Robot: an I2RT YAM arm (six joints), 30 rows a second.
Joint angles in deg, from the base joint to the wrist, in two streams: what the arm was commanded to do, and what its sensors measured. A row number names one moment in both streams.
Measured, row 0: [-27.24 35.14 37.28 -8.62 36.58 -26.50]
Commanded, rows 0 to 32: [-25.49 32.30 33.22 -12.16 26.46 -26.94]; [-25.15 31.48 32.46 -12.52 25.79 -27.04]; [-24.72 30.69 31.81 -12.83 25.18 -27.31]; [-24.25 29.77 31.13 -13.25 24.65 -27.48]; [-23.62 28.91 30.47 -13.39 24.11 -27.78]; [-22.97 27.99 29.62 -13.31 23.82 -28.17]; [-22.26 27.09 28.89 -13.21 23.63 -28.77]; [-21.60 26.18 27.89 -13.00 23.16 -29.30]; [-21.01 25.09 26.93 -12.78 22.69 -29.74]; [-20.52 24.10 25.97 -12.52 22.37 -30.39]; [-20.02 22.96 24.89 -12.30 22.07 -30.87]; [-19.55 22.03 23.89 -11.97 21.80 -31.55]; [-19.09 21.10 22.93 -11.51 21.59 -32.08]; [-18.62 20.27 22.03 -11.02 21.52 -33.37]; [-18.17 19.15 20.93 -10.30 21.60 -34.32]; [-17.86 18.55 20.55 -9.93 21.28 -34.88]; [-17.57 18.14 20.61 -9.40 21.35 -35.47]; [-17.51 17.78 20.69 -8.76 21.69 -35.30]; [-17.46 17.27 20.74 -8.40 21.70 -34.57]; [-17.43 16.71 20.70 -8.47 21.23 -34.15]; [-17.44 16.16 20.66 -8.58 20.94 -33.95]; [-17.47 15.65 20.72 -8.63 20.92 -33.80]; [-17.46 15.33 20.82 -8.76 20.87 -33.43]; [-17.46 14.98 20.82 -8.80 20.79 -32.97]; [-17.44 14.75 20.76 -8.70 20.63 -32.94]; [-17.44 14.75 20.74 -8.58 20.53 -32.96]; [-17.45 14.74 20.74 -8.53 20.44 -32.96]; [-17.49 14.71 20.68 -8.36 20.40 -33.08]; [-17.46 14.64 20.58 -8.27 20.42 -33.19]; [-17.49 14.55 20.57 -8.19 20.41 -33.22]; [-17.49 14.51 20.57 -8.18 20.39 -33.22]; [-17.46 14.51 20.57 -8.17 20.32 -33.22]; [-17.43 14.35 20.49 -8.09 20.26 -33.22]
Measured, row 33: [-17.69 15.59 20.45 -12.99 21.08 -33.21]
